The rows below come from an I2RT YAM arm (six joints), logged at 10 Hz.
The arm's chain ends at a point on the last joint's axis. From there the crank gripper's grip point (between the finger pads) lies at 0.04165 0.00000 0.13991 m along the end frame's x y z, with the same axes.
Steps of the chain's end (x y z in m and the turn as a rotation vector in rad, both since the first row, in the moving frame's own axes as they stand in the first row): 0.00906 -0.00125 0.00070 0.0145 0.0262 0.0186; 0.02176 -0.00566 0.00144 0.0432 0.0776 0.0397; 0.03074 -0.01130 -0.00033 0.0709 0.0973 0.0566; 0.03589 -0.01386 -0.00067 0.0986 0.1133 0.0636; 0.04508 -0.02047 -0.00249 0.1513 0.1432 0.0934; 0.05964 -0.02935 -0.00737 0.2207 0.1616 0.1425
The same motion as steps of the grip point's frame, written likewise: 0.01272 -0.00246 -0.00045 0.0145 0.0262 0.0186; 0.03256 -0.00976 -0.00230 0.0432 0.0776 0.0397; 0.04433 -0.01831 -0.00530 0.0709 0.0973 0.0566; 0.05176 -0.02422 -0.00681 0.0986 0.1133 0.0636; 0.06532 -0.03622 -0.01113 0.1513 0.1432 0.0934; 0.08312 -0.05156 -0.01854 0.2207 0.1616 0.1425
